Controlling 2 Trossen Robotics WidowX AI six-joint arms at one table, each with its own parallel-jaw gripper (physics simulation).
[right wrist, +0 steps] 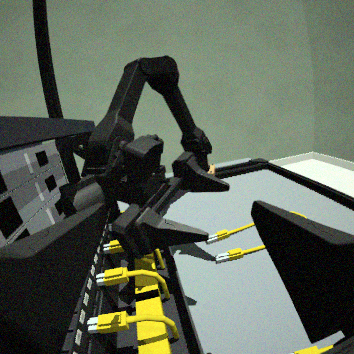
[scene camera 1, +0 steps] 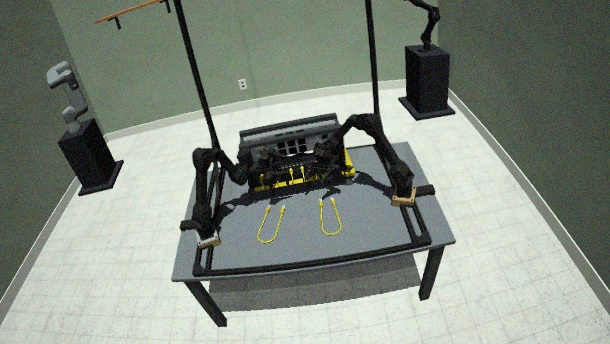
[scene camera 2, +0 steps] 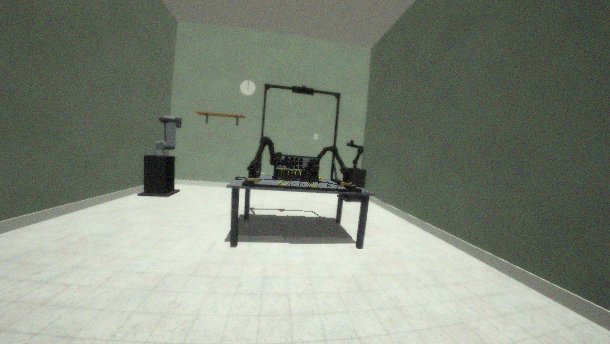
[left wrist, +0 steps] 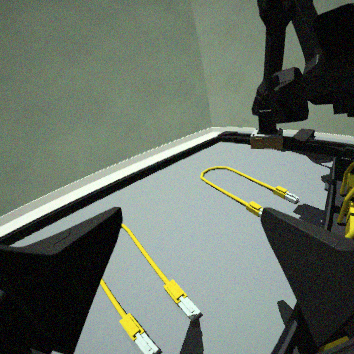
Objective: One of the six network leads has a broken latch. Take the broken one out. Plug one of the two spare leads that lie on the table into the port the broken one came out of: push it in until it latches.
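Pixels of known places: left gripper, between the fingertips: [right wrist: 220, 208] [scene camera 1: 312, 181] [scene camera 2: 305, 171] [left wrist: 192, 214]; right gripper, between the fingertips: [right wrist: 180, 209] [scene camera 1: 289, 164] [scene camera 2: 296, 163] [left wrist: 339, 81]; left arm's base, origin of its link: [scene camera 1: 404, 192] [scene camera 2: 346, 182]; right arm's base, origin of its link: [scene camera 1: 206, 234] [scene camera 2: 252, 177] [left wrist: 267, 131].
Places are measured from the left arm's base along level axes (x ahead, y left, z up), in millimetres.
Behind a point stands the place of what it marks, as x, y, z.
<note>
Yellow network leads [scene camera 1: 291, 171] [right wrist: 112, 276] are plugged in a row into the black unit; the gripper arms hide some, and no broken latch can be made out. One spare lead [scene camera 1: 330, 233] {270, 271, -38} [left wrist: 175, 290] {369, 106, -29} [right wrist: 236, 254] {373, 112, -34} lies at the right of the table in scene camera 1; the other spare lead [scene camera 1: 269, 242] {506, 372, -37} [left wrist: 280, 190] {588, 196, -31} lies to its left. My left gripper [left wrist: 192, 214] {398, 89, 76} [right wrist: 220, 208] {398, 89, 76} is open and empty, above the table near the row. My right gripper [right wrist: 180, 209] {504, 73, 142} is open and empty, near the row of plugged leads, its fingers apart from them.
A grey housing [scene camera 1: 287, 120] {597, -153, 222} with square openings stands at the back of the table. A yellow bar [right wrist: 152, 325] {518, 24, -2} runs in front of the plugged leads. Black rails edge the grey table [scene camera 1: 300, 252] {359, 390, -42}. The left arm stands close to the row in the right wrist view.
</note>
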